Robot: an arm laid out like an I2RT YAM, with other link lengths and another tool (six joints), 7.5 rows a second.
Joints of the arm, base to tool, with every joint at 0 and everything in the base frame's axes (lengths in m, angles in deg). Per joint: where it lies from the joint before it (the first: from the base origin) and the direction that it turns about. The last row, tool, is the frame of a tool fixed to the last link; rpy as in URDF.
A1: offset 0 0 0.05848 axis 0 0 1
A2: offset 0.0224 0.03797 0.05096 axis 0 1 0
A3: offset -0.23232 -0.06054 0 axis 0 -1 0
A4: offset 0.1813 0.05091 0.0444 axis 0 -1 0
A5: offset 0.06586 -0.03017 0.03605 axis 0 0 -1
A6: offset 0.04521 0 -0.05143 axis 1 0 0
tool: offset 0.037 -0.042 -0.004 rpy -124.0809 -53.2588 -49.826
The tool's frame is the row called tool.
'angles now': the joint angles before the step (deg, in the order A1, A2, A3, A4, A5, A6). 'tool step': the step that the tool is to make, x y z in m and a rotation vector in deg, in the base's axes. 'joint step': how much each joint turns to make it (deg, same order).
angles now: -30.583 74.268 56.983 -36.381 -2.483 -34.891
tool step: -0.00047 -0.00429 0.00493 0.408 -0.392 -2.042
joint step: -0.693 0.636 1.969 -1.150 0.357 1.414
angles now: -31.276 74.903 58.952 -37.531 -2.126 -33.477
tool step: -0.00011 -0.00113 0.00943 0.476 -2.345 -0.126
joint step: -0.800 -0.796 1.766 -0.792 -1.709 0.460
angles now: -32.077 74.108 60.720 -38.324 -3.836 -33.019
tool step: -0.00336 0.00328 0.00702 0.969 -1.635 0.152
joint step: -0.266 -1.605 0.942 -1.620 -1.581 0.735
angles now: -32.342 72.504 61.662 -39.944 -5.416 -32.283
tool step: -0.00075 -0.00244 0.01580 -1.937 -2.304 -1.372
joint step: -0.145 -0.920 2.604 -0.483 1.104 0.671
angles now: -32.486 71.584 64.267 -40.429 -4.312 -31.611
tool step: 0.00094 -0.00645 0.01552 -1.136 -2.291 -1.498
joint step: -1.109 0.480 3.691 -0.635 0.053 0.488
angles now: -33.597 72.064 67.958 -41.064 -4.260 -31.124
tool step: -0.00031 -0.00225 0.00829 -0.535 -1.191 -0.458
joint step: -0.549 0.011 1.864 -0.559 -0.219 0.093
